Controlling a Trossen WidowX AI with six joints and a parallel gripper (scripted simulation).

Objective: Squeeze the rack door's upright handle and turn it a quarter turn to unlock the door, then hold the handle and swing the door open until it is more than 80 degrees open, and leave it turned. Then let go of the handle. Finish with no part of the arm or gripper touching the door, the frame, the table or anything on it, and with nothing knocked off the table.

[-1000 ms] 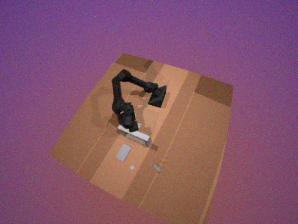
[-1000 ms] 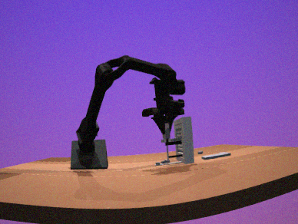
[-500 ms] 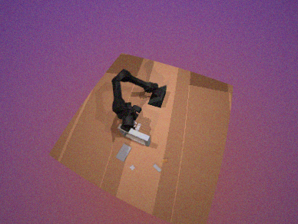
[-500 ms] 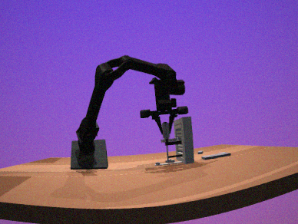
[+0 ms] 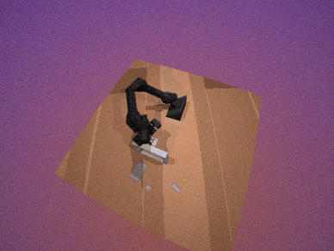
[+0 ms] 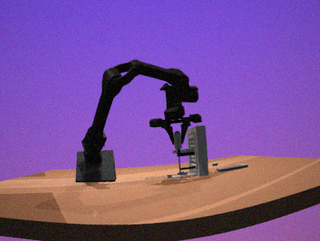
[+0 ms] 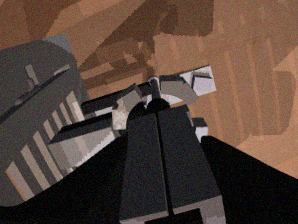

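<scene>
My gripper tip is 1 cm to the right of the upright handle and 2 cm above it. Round my gripper tip: orange piece 15 cm ahead, 31 cm to the left, 12 cm below; then flat grey plate 21 cm ahead, 12 cm below.
</scene>
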